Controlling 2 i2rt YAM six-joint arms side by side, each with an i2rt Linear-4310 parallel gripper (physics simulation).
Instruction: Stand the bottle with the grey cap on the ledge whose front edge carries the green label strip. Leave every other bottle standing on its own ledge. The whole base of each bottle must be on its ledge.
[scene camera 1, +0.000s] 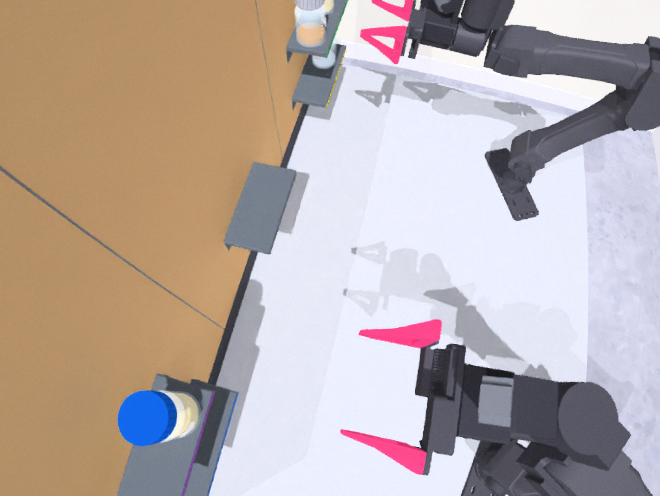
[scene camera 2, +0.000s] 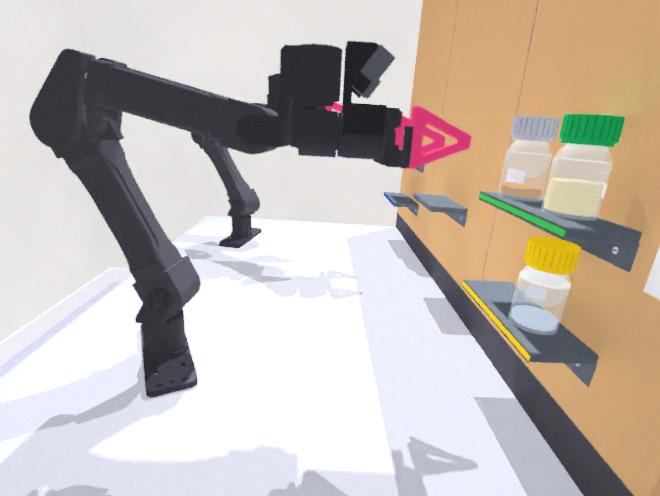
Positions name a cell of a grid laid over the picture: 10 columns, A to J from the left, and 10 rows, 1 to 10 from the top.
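Right gripper (scene camera 1: F1): 75 cm from the lens. Blue-capped bottle (scene camera 1: C9): 44 cm from the lens. Left gripper (scene camera 1: F8): 39 cm from the lens.
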